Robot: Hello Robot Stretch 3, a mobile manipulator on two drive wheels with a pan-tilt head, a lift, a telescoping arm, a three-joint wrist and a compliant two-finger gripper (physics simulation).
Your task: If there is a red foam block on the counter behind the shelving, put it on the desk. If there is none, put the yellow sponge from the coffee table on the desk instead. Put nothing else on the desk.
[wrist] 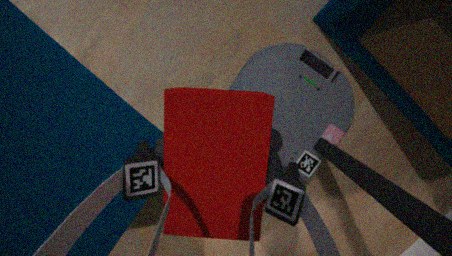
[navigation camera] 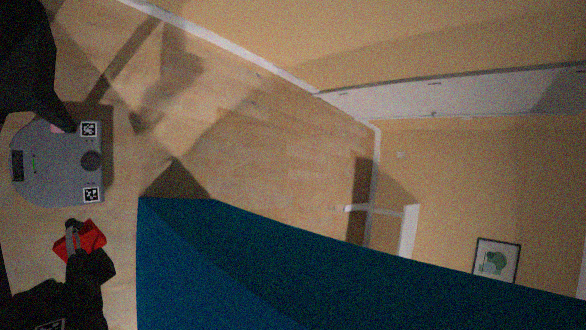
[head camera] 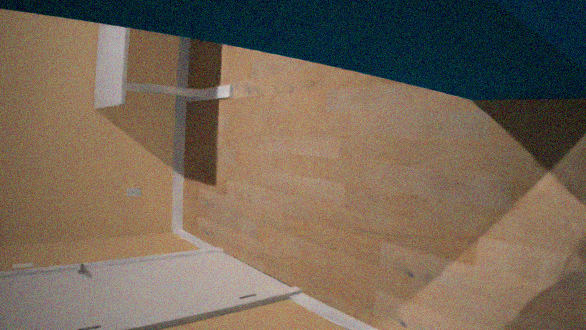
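Where they show: gripper, fingertip midpoint: [wrist: 218,157] [navigation camera: 84,237]; robot's base, origin of the base link: [navigation camera: 90,160].
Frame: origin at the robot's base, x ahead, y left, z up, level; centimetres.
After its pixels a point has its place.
A red block [navigation camera: 95,235] @(z 66.2, x 0.3, y -13.8 cm) [wrist: 218,125] @(z 66.3, x -5.3, y -17.0 cm) is between the two fingers of my gripper [navigation camera: 79,241] @(z 61.6, x -2.3, y -15.3 cm) [wrist: 218,157] @(z 61.6, x -2.3, y -15.3 cm). The gripper is shut on it, with the fingertips against its two opposite sides. The block is held up in the air, above floor level, beside my grey base. A dark blue piece of furniture [head camera: 310,35] @(z 88.1, x 50.3, y -23.5 cm) [navigation camera: 200,270] @(z 77.2, x 20.9, y -23.5 cm) [wrist: 60,110] @(z 31.0, x 17.6, y -45.8 cm) stands close to the gripper; I cannot tell whether it is the counter or the desk. The coffee table and the yellow sponge do not show in these views.
My round grey base [navigation camera: 55,167] @(z 16.0, x -12.1, y -1.5 cm) [wrist: 300,110] @(z 16.0, x -11.4, y 2.3 cm) stands on the wooden floor. A blue unit with brown inner panels [wrist: 345,30] @(z 7.6, x -38.5, y 2.3 cm) is at the upper right of the wrist view. A white door [head camera: 140,285] @(z 69.1, x 207.3, y 48.9 cm) [navigation camera: 450,95] @(z 111.2, x 195.6, y 50.6 cm) and a framed picture [navigation camera: 495,259] @(z 166.5, x 290.2, y -108.7 cm) are at the walls.
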